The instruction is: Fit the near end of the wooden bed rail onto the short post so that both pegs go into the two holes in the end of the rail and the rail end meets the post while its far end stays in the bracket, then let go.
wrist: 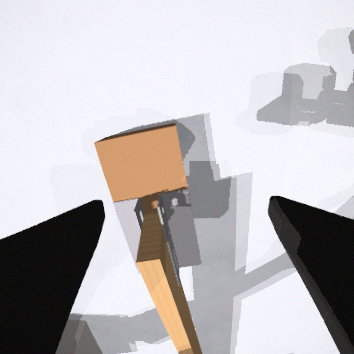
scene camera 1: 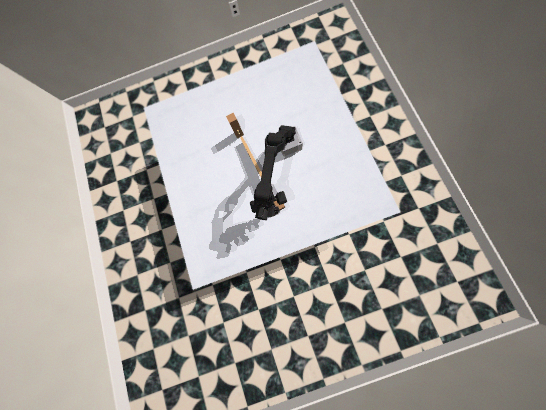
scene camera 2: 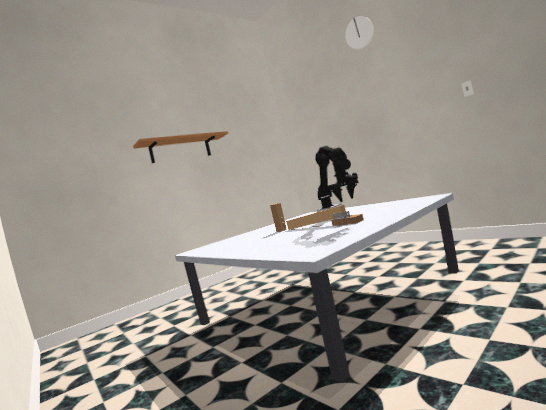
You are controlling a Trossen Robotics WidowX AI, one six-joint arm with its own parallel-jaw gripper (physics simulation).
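Pixels of known places: gripper, fingertip midpoint: (wrist: 187, 206) (scene camera 2: 347, 200); arm's base, link origin: (scene camera 1: 287, 137) (scene camera 2: 327, 207).
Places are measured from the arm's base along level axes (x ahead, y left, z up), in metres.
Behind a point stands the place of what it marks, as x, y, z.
The wooden rail (scene camera 1: 251, 155) {0.246, 0.026, -0.004} (scene camera 2: 312, 218) {0.248, 0.089, -0.026} (wrist: 164, 300) {0.217, 0.256, 0.018} lies on edge between the upright short post (scene camera 1: 235, 126) {0.277, -0.163, 0.045} (scene camera 2: 277, 217) {0.302, -0.169, 0.014} and the grey bracket on a low wooden block (scene camera 1: 280, 205) {0.183, 0.371, -0.044} (scene camera 2: 354, 219) {0.236, 0.385, -0.058} (wrist: 142, 162) {0.202, 0.364, -0.044}. Small peg marks show on the post's rail-facing side; a narrow gap appears between post and rail end. The rail's other end sits between the sides of the bracket (scene camera 2: 341, 215) {0.222, 0.298, -0.032} (wrist: 171, 245) {0.225, 0.278, -0.030} in the wrist view. My gripper (scene camera 1: 272, 206) {0.238, 0.365, 0.048} (scene camera 2: 346, 198) {0.238, 0.365, 0.048} (wrist: 187, 206) {0.238, 0.365, 0.048} is open and empty, above the bracket end. In scene camera 1 the arm hides the bracket.
The white table (scene camera 1: 330, 200) {-0.112, 0.440, -0.079} (scene camera 2: 240, 252) {0.754, 0.046, -0.080} carries everything. The arm's grey base (scene camera 1: 295, 145) {-0.024, 0.066, 0.002} stands right of the rail in scene camera 1. The arm reaches over the rail's bracket end. A wall shelf (scene camera 2: 180, 139) hangs behind, away from the table. Arm shadows fall across the table top.
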